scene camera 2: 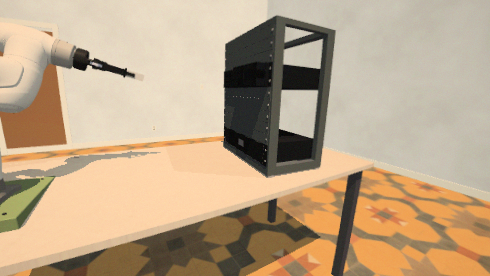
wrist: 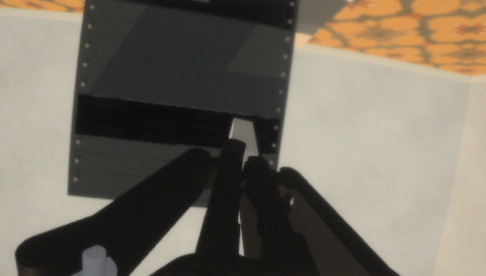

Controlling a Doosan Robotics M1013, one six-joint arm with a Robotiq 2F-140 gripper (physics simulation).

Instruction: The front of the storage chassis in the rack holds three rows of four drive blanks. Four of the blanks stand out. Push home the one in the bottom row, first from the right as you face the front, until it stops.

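Frame: origin at the arm's base, x ahead, y left, z up, level; metres.
Where they show: gripper, between the fingertips: [scene camera 2: 143, 78] [wrist: 239, 135].
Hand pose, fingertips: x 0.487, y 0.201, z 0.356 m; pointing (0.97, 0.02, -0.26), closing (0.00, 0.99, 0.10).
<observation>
After its pixels a point has its place.
The rack [scene camera 2: 324, 90] {y -0.182, x 1.144, z 0.331 m} [wrist: 284, 77] {y 0.328, x 0.922, z 0.229 m} stands on the table, and the wrist view shows it upside down. The storage chassis [scene camera 2: 301, 78] {y -0.142, x 1.043, z 0.375 m} [wrist: 150, 117] {y 0.034, x 0.847, z 0.366 m} is the black band in its upper part. Some of its dark front stands out in the scene view, but single blanks are too dark to tell apart, the bottom-right one included. My gripper [scene camera 2: 139, 77] {y 0.201, x 0.487, z 0.356 m} [wrist: 239, 135] {y 0.201, x 0.487, z 0.356 m} is shut with nothing between its pale fingertips. It hangs in the air in front of the rack, well apart from it in the scene view. In the wrist view the fingertips overlap the chassis band towards its right end and hide part of it.
Another black unit [scene camera 2: 295, 147] {y -0.137, x 1.048, z 0.082 m} [wrist: 250, 10] {y 0.222, x 0.914, z 0.081 m} sits at the bottom of the rack, with a small light label on its front. Grey panels [wrist: 165, 60] {y 0.040, x 0.898, z 0.232 m} fill the front between the two units. The arm's green base [scene camera 2: 30, 205] {y -0.065, x 0.155, z -0.006 m} is on the left of the table [scene camera 2: 130, 200] {y -0.114, x 0.401, z -0.023 m}.
</observation>
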